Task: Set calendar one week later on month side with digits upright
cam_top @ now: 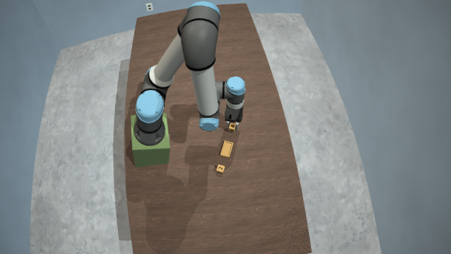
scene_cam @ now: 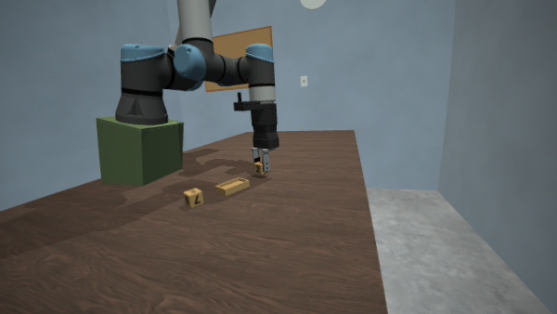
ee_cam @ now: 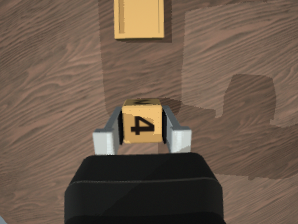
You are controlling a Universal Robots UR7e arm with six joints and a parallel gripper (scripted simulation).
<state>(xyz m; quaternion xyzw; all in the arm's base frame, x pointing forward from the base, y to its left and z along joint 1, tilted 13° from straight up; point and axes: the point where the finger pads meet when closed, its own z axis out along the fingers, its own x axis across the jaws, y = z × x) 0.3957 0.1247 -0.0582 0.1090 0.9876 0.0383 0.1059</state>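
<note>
My hand is 11 cm to the left of the wooden calendar tray, 3 cm above it and 2 cm past it. From my hand the other things lie so: wooden cube (1 cm below).
</note>
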